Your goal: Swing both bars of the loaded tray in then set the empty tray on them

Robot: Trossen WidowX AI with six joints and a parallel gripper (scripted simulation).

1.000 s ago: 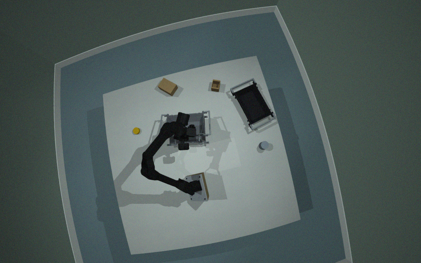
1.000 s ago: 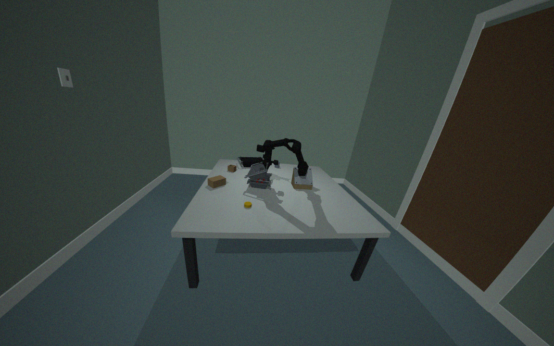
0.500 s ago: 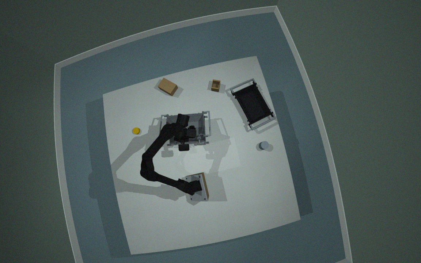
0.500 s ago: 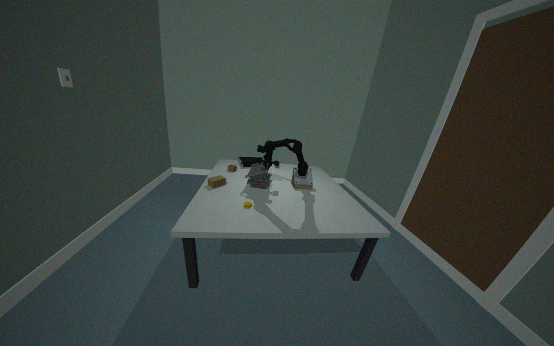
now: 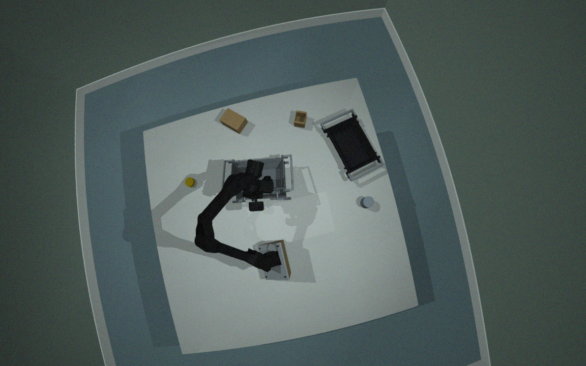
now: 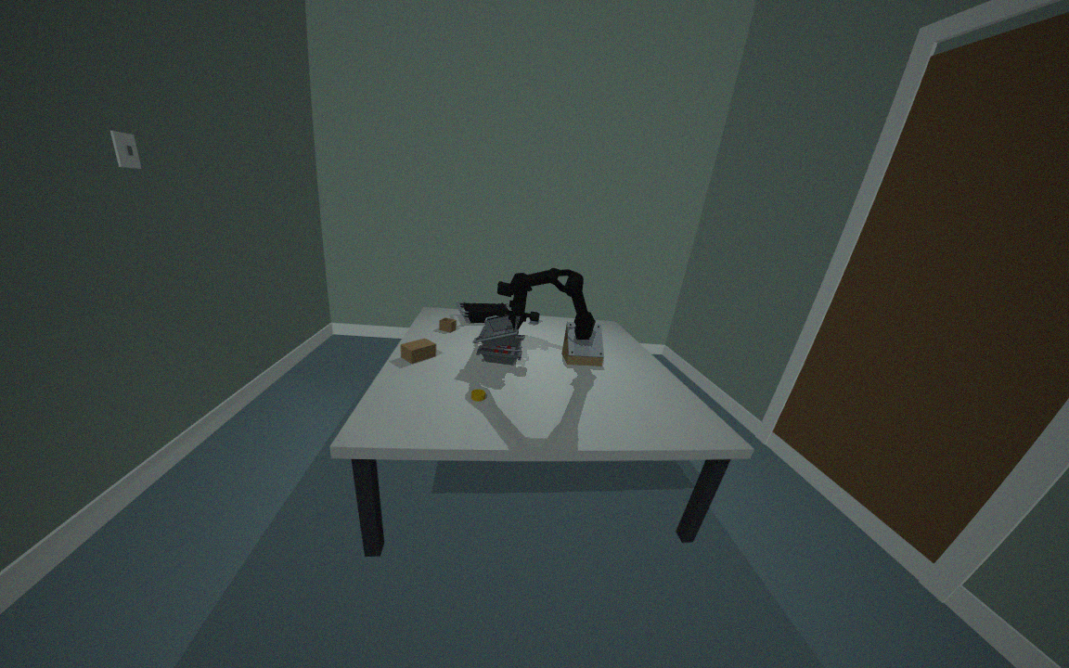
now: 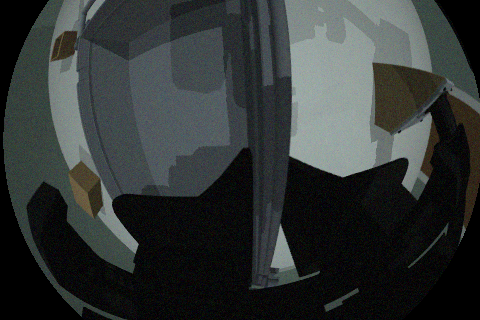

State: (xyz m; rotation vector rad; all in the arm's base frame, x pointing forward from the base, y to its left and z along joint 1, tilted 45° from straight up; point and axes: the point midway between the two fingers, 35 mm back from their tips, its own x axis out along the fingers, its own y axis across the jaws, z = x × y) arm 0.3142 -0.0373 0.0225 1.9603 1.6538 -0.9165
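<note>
Right now my gripper tip is 7 cm short of the tray, 2 cm to the left of it and 1 cm below it. Also, from my gripper tip: small open box (32 cm ahead, 30 cm to the right, 10 cm below); then yellow disc (36 cm to the left, 17 cm ahead, 11 cm below).
</note>
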